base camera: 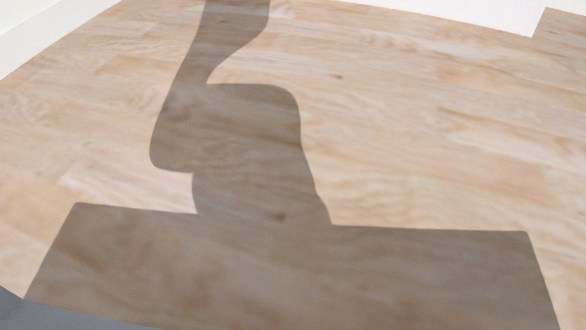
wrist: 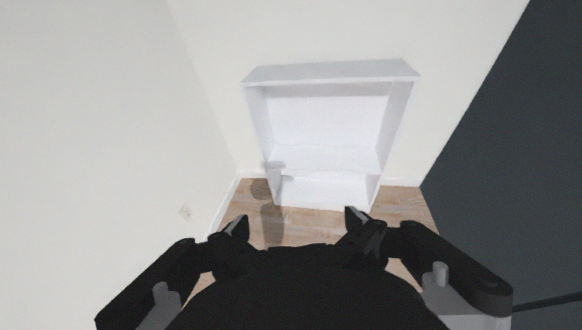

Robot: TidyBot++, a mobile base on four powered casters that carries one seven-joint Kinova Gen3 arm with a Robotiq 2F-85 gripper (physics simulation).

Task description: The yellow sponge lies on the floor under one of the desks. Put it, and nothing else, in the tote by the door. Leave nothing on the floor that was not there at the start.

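Places are measured from the arm's base along level axes (x ahead, y left, z up), in millimetres.
Where they show: gripper, between the fingertips: point(wrist: 296, 220).
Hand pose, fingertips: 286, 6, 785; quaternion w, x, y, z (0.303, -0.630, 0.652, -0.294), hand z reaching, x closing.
Observation:
After its pixels a point has its place, as x, y, z.
My gripper point(wrist: 296, 220) @[286, 6, 785] is open, its two black fingers wide apart with no thing between them. It is in the air, some way in front of a white shelf unit. The yellow sponge, the desks, the tote and the door do not show in the base camera view or in the wrist view.
A white shelf unit point(wrist: 330, 80) @[1001, -201, 655] stands against the far wall, with its base at the top right of the base camera view. A pale wall point(wrist: 100, 125) @[843, 748, 665] is on the left and a dark surface point(wrist: 525, 165) @[638, -987, 347] on the right. The robot's shadow falls on the wooden floor point(base camera: 425, 150) @[454, -158, -397].

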